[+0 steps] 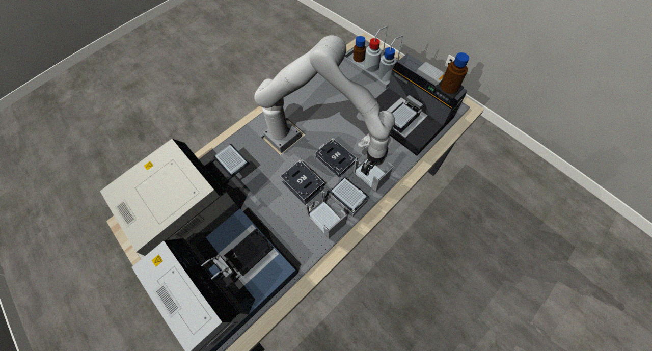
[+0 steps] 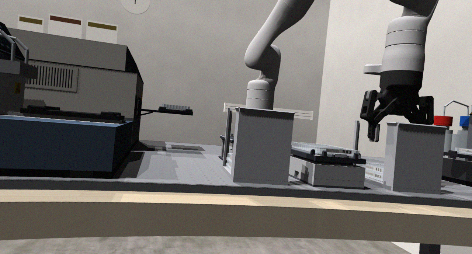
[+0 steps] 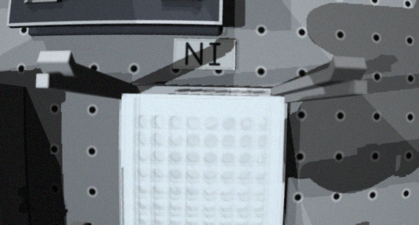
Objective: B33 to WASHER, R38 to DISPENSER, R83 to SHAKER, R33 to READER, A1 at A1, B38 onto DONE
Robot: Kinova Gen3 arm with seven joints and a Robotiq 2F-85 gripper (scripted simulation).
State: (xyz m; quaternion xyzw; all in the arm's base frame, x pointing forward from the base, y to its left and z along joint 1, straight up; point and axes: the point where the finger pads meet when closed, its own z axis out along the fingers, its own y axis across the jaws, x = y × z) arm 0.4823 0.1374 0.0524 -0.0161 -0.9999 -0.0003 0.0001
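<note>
My hand is 6 cm above the plate B33. The rest, counted from my hand: plate R83: 16 cm to the right, 3 cm below; plate B38: 30 cm to the right, 6 cm below; nest N6: 18 cm behind, 4 cm to the right, 6 cm below.
</note>
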